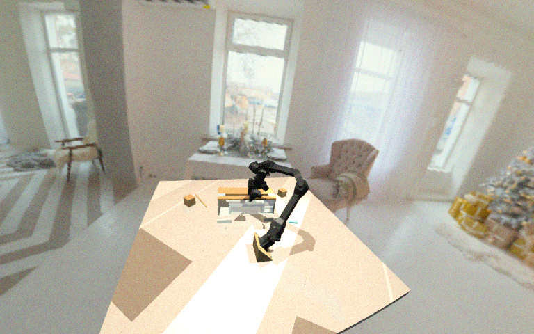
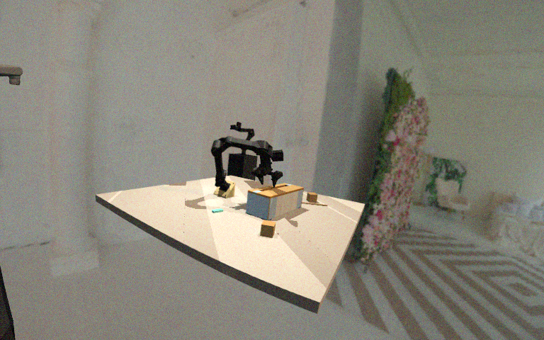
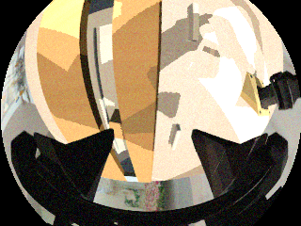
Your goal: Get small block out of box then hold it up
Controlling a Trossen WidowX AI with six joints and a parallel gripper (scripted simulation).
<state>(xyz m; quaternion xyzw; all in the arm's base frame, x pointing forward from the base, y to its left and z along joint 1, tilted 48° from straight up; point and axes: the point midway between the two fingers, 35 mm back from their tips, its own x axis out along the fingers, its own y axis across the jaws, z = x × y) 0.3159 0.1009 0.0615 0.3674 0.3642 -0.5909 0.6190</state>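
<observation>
Now: gripper tip 3 cm short of the box, 1 cm to the right of it and 7 cm above it. The rest, counted from my gripper tip: cyan piece: 10 cm behind, 30 cm to the right, 13 cm below; then thin stick: 17 cm ahead, 33 cm to the left, 13 cm below.
</observation>
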